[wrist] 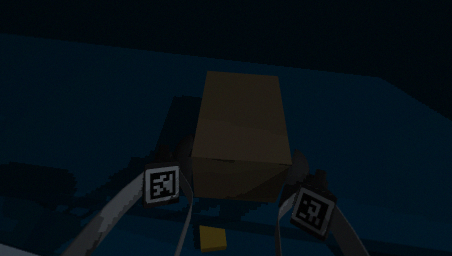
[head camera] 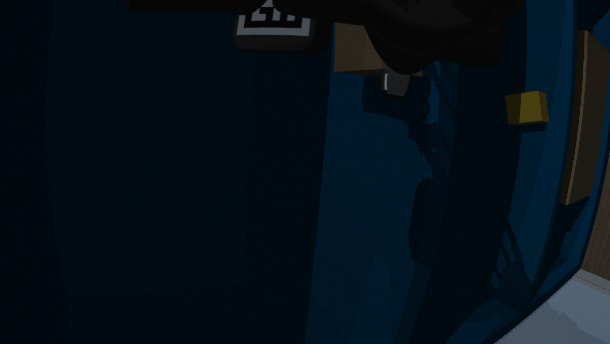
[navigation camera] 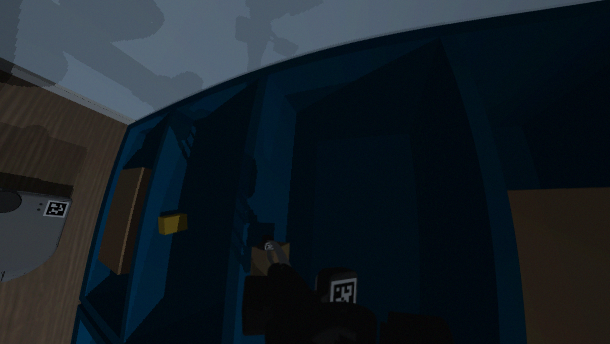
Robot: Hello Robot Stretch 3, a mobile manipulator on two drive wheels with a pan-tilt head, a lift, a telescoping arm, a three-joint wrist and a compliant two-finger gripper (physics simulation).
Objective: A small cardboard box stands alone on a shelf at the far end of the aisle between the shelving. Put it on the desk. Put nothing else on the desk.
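Seen in the pictures: gripper, fingertip midpoint: (wrist: 240, 161) (navigation camera: 263, 261); robot's base, link origin: (navigation camera: 4, 200).
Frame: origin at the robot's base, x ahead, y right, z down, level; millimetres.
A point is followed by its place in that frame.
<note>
The small cardboard box (head camera: 352, 47) {x -13, y 371, z -1057 mm} (navigation camera: 261, 260) {x -17, y 317, z -1037 mm} (wrist: 242, 117) {x -20, y 356, z -1058 mm} is between the two fingertips of my gripper (head camera: 396, 85) (navigation camera: 272, 250) (wrist: 240, 161) {x -24, y 339, z -1028 mm}, one pressed to each side. The gripper is shut on it. The box is upright and appears to be a little above the blue shelf board (head camera: 370, 200) {x 158, y 397, z -991 mm} (wrist: 100, 90) {x 141, y 422, z -991 mm}, with its shadow on the board beside it. The dark wrist hides part of the box in the head view. The desk does not show in these views.
A yellow block (head camera: 532, 107) {x 8, y 380, z -579 mm} (navigation camera: 171, 224) {x 10, y 385, z -579 mm} (wrist: 212, 239) {x 7, y 377, z -579 mm} lies on a lower shelf. A long brown box (head camera: 582, 120) {x 8, y 326, z -345 mm} (navigation camera: 125, 220) {x -9, y 327, z -317 mm} lies below that. Another large brown box (navigation camera: 565, 265) {x 10, y 326, z -1523 mm} stands at the right. Blue shelf boards surround the arm. My base (navigation camera: 35, 235) {x -103, y 100, z -160 mm} is on the wooden floor (navigation camera: 102, 165) {x 231, y 256, z 0 mm}.
</note>
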